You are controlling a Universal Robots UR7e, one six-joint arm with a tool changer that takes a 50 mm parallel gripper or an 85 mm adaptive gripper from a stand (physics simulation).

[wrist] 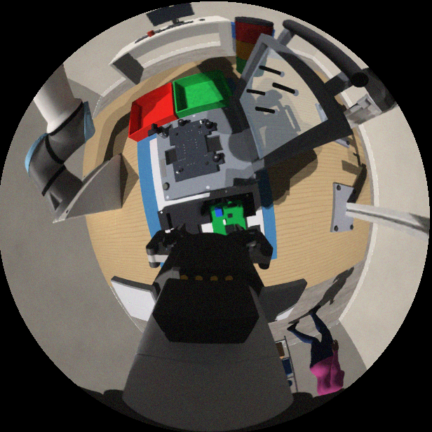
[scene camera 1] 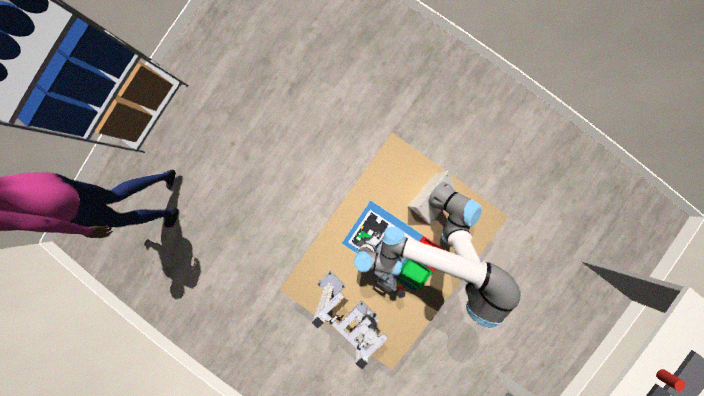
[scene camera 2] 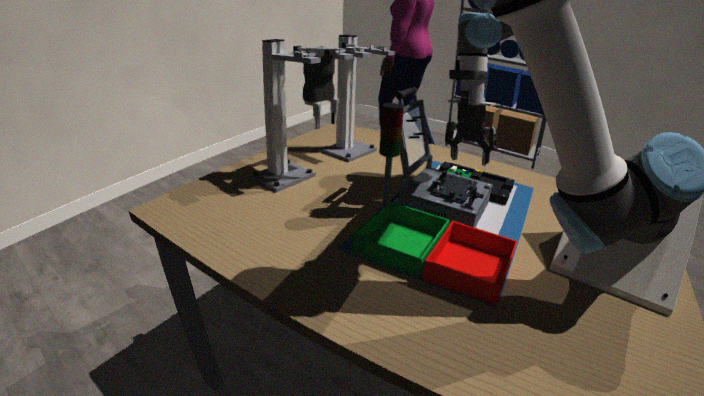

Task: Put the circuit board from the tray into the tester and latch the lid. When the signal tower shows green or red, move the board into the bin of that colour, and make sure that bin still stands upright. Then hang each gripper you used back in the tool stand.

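Frame: origin at the arm's base, x ahead, y left, z up, level; centimetres.
Seen in the pictures: arm's base, origin of its link: [scene camera 1: 438, 194].
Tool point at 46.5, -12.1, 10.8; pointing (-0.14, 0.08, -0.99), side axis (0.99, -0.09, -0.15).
Observation:
Offsets run from my tool point to a thing's top centre, as dx, dy, dz. "*": to the spot under its first point. Level surfaces: height alone.
The green circuit board @[+0.7, +0.3, -22.4] [scene camera 1: 363, 235] [scene camera 2: 458, 172] [wrist: 226, 216] lies in the black tray @[* -12.4, -2.2, -24.5] [scene camera 1: 376, 220] [scene camera 2: 503, 186] [wrist: 182, 215]. My gripper [scene camera 2: 470, 158] [wrist: 214, 234], the adaptive one, is open and empty, pointing down above the tray; its body hides part of the board in the wrist view. The grey tester @[* -7.0, +25.4, -20.2] [scene camera 2: 445, 209] [wrist: 172, 186] has an empty dark nest, and its lid @[* +6.0, +11.8, -13.7] [scene camera 2: 426, 150] [wrist: 337, 112] stands open. The signal tower @[* +5.6, +30.2, -4.1] [scene camera 2: 391, 130] [wrist: 254, 33] looks unlit. The green bin @[-3.3, +37.1, -20.4] [scene camera 1: 416, 274] [scene camera 2: 407, 239] [wrist: 202, 93] and red bin @[-18.2, +35.2, -20.4] [scene camera 2: 465, 259] [wrist: 154, 112] stand upright and empty.
The tool stand [scene camera 2: 275, 110] holds the parallel gripper [scene camera 2: 319, 82] by the table's far edge. The lid's black handle [wrist: 320, 47] rises beside the tester. A blue-bordered mat @[dz -24.9] [scene camera 2: 521, 207] [wrist: 270, 227] lies under the fixtures. A person [scene camera 1: 42, 200] [scene camera 2: 412, 30] [wrist: 327, 372] stands beyond the table.

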